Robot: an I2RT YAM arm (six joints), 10 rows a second.
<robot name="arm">
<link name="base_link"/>
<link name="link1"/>
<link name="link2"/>
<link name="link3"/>
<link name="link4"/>
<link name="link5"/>
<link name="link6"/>
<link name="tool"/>
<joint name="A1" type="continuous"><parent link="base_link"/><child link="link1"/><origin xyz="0 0 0.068" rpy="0 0 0"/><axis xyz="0 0 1"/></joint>
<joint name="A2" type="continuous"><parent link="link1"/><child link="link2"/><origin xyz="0.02 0.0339 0.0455" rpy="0 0 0"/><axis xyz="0 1 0"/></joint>
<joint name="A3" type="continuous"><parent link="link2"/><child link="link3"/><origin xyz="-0.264 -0.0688 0" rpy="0 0 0"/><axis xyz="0 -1 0"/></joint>
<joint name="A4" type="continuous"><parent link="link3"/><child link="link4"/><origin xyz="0.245 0.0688 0.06" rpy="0 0 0"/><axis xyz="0 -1 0"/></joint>
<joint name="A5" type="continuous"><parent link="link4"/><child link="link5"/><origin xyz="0.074 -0.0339 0.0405" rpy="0 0 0"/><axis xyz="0 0 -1"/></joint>
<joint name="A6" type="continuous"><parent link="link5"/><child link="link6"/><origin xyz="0.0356 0 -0.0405" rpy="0 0 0"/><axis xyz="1 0 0"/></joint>
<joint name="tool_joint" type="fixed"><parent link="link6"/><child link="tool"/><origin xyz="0 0 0" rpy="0 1.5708 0"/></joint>
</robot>
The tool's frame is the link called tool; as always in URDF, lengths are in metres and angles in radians. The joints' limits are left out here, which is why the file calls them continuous.
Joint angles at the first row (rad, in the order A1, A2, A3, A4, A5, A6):
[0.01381, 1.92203, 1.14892, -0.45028, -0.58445, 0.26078]
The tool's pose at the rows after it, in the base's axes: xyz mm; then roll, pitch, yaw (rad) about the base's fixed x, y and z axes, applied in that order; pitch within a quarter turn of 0, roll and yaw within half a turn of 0:
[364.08, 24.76, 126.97, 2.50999, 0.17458, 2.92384]
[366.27, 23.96, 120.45, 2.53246, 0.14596, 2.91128]
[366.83, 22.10, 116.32, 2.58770, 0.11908, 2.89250]
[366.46, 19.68, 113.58, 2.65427, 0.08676, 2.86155]
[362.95, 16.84, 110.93, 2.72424, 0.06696, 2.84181]
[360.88, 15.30, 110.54, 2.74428, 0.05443, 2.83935]
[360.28, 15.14, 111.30, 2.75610, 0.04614, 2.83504]
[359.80, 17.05, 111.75, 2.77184, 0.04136, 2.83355]
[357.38, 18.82, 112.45, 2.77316, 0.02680, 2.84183]
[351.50, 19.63, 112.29, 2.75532, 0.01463, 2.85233]
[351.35, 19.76, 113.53, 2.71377, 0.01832, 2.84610]
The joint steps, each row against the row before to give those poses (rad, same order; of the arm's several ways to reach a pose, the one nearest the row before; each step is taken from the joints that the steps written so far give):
[0.00117, 0.02452, -0.00175, 0.00925, 0.01141, 0.01294]
[-0.00072, 0.02621, 0.01358, -0.01407, 0.01886, 0.01188]
[-0.00077, 0.01630, 0.01374, -0.03069, 0.05154, 0.01293]
[-0.00121, 0.01199, 0.01453, -0.04066, 0.06221, 0.02444]
[-0.00191, 0.00175, -0.00185, -0.03181, 0.06429, 0.01059]
[-0.00282, -0.00093, -0.00058, -0.01915, 0.01512, -0.00214]
[0.00045, -0.00074, 0.00388, -0.01473, 0.00948, 0.00403]
[0.00668, -0.00043, 0.00288, -0.01043, 0.01471, 0.00695]
[0.00469, -0.00412, -0.00198, -0.01743, -0.00385, -0.00318]
[0.00054, -0.01516, -0.02421, 0.00030, -0.02197, -0.00778]
[-0.00316, -0.00793, -0.00975, 0.02123, -0.03767, 0.00858]

